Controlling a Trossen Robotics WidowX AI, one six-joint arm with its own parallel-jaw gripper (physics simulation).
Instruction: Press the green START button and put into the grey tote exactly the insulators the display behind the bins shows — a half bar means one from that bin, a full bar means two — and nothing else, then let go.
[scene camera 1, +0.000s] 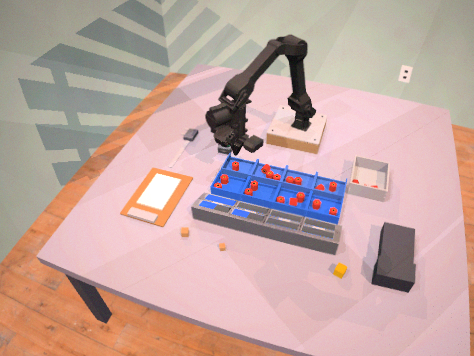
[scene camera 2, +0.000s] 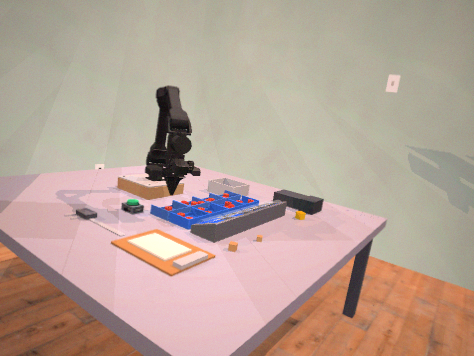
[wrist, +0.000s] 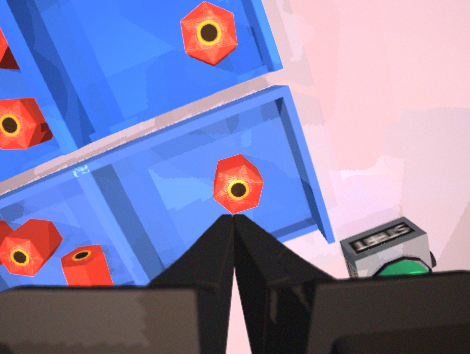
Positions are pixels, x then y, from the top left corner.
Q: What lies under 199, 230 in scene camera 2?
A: A grey display.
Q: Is my gripper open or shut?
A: Shut.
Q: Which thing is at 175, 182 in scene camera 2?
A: My gripper.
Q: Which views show my gripper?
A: Scene camera 1, scene camera 2 and the wrist view: all of them.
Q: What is my gripper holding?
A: Nothing.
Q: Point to my gripper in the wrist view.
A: At 232, 225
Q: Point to a grey display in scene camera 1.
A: At 227, 220
